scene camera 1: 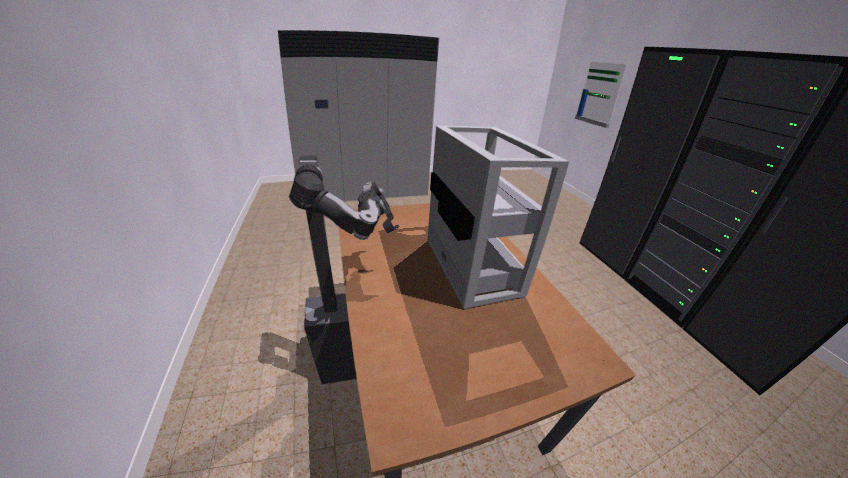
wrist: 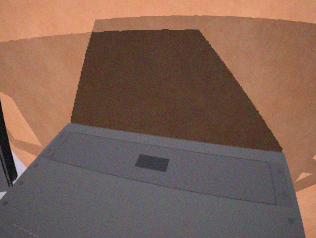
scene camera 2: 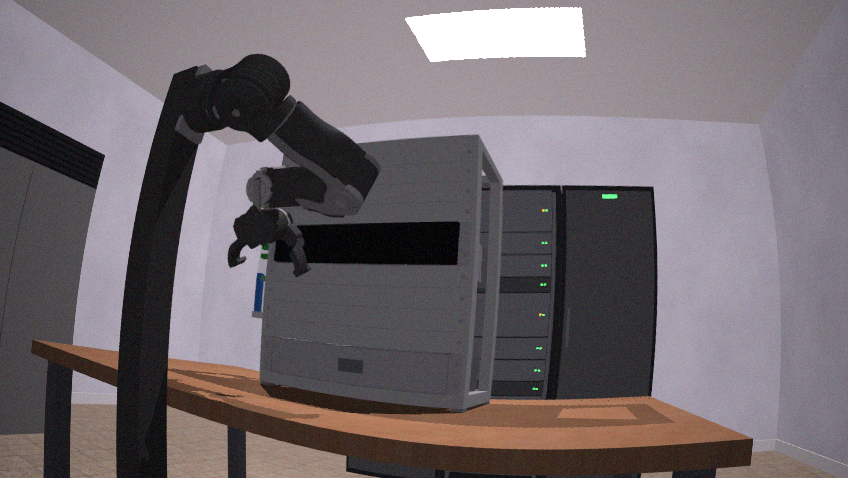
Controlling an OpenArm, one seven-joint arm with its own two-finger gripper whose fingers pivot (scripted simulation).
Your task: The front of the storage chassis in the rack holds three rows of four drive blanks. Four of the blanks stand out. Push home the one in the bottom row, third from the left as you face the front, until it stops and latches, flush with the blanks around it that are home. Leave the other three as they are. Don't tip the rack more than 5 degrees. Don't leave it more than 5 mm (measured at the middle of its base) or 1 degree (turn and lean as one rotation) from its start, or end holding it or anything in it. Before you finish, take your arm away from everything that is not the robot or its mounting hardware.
Labels:
same spot on arm post: [scene camera 1: 315, 221] = [scene camera 2: 170, 214]

